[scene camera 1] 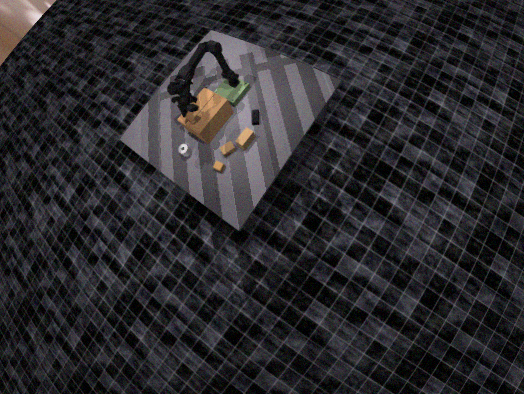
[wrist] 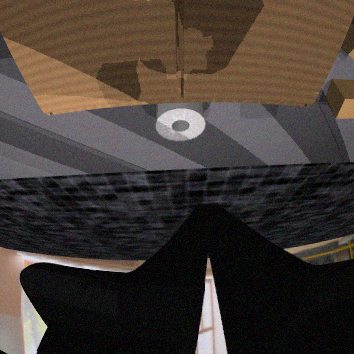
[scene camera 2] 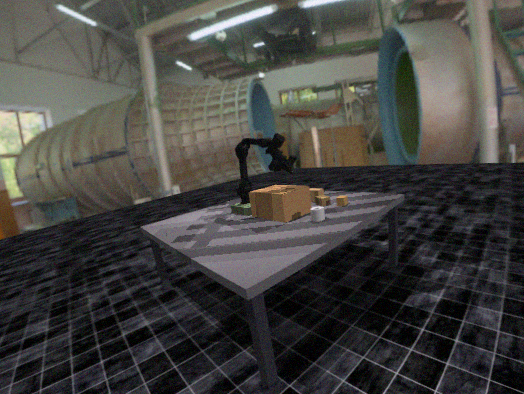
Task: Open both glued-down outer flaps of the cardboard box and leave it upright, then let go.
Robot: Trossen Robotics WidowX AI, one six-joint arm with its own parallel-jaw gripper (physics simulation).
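Places are measured from the arm's base along level axes (x ahead, y left, z up), in metres.
Pixels of known places: gripper, between the fingertips: (scene camera 1: 184, 117) (wrist: 206, 212) (scene camera 2: 292, 173); arm's base, origin of its link: (scene camera 1: 234, 83) (scene camera 2: 246, 202).
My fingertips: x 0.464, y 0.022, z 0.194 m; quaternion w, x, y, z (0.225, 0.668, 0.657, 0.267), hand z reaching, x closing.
Observation:
For each thing: its top centre in the pictures, then the offset to it from my fingertips. "pt": a spot on its surface instead. Level surfaces: height alone.
- cardboard box, centre of its top: (scene camera 2: 277, 188) (scene camera 1: 201, 109) dx -0.127, dy -0.008, dz -0.090 m
- right top flap, a spot on its surface: (wrist: 280, 60) pt dx -0.021, dy +0.058, dz -0.090 m
- table, height of its surface: dz -0.245 m
- white roll, centre of its top: (wrist: 180, 125) (scene camera 2: 317, 208) (scene camera 1: 182, 148) dx +0.156, dy -0.004, dz -0.184 m
- black block, centre of its top: (scene camera 1: 255, 115) dx -0.318, dy +0.276, dz -0.212 m
The cardboard box (scene camera 1: 220, 122) (scene camera 2: 290, 204) stands upright on the table. In the wrist view its left top flap (wrist: 65, 62) and right top flap (wrist: 280, 60) lie about flat, with a narrow dark seam between their edges. Shadows cover parts of the flaps. How firmly the flaps are stuck cannot be told. My gripper (scene camera 1: 185, 113) (scene camera 2: 291, 171) (wrist: 206, 212) is shut and empty. In the scene camera 2 view it is held above the box, apart from the flaps.
The table (scene camera 1: 240, 210) (scene camera 2: 225, 272) also holds a white roll (scene camera 1: 183, 153) (scene camera 2: 318, 215) (wrist: 195, 128) beside the box, three small cardboard blocks (scene camera 1: 245, 138) (scene camera 1: 227, 149) (scene camera 1: 218, 166), a black block (scene camera 1: 255, 117) and a green slab (scene camera 1: 232, 94) (scene camera 2: 241, 209) by the arm's base.

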